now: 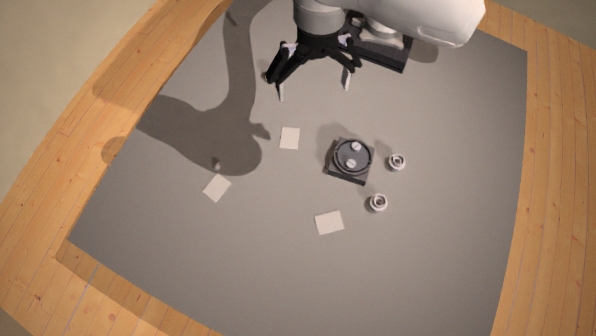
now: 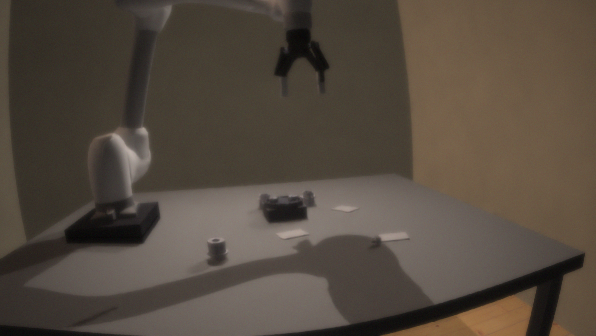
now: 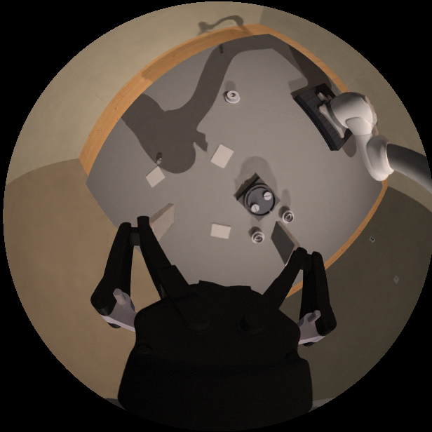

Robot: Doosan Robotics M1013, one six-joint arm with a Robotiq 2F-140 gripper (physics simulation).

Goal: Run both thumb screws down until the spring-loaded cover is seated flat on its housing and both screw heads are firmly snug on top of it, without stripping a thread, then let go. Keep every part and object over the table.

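Places are measured from the arm's base along level axes (x ahead, y left, z up), in centimetres.
Pixels of known places: gripper, fingertip midpoint: (image 1: 313, 91) (image 2: 301, 95); arm's base at its link origin: (image 1: 382, 31) (image 2: 116, 213).
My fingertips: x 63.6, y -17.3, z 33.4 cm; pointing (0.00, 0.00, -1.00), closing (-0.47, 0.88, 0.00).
Observation:
Ahead of a thing's pixels: the offset from my fingertips to its top centre.
The dark square housing @[dz -33.3, dx -3.6, dy +13.8 cm] (image 1: 345, 176) (image 2: 286, 213) (image 3: 245, 190) stands on the table. Its round dark cover @[dz -33.5, dx -3.6, dy +13.8 cm] (image 1: 363, 158) (image 3: 258, 198) sits inside a raised ring. Two pale slotted screw heads show on the cover, one @[dz -32.3, dx -6.8, dy +14.1 cm] (image 1: 356, 146) (image 3: 267, 195) nearer the robot base and the other @[dz -32.3, dx -0.4, dy +13.5 cm] (image 1: 351, 163) (image 3: 255, 208) farther from it. Whether the cover lies flat and the heads touch it cannot be told. My gripper (image 1: 314, 94) (image 2: 303, 94) (image 3: 224, 221) is open and empty, pointing down high above the table, well clear of the housing.
Two pale ringed cups @[dz -34.0, dx -6.3, dy +28.6 cm] (image 1: 397, 162) @[dz -34.0, dx +8.8, dy +24.4 cm] (image 1: 378, 202) stand close to the housing. A pale flanged cylinder @[dz -34.0, dx -31.0, dy -19.9 cm] (image 2: 217, 248) (image 3: 232, 96) stands apart. A small part @[dz -36.9, dx +7.9, dy -28.0 cm] (image 1: 216, 165) lies by one of three cream squares @[dz -38.6, dx +14.9, dy -26.1 cm] (image 1: 217, 188) @[dz -38.6, dx -7.8, dy -7.8 cm] (image 1: 290, 138) @[dz -38.6, dx +17.5, dy +10.8 cm] (image 1: 329, 222). The black base plate (image 2: 114, 231) carries the arm.

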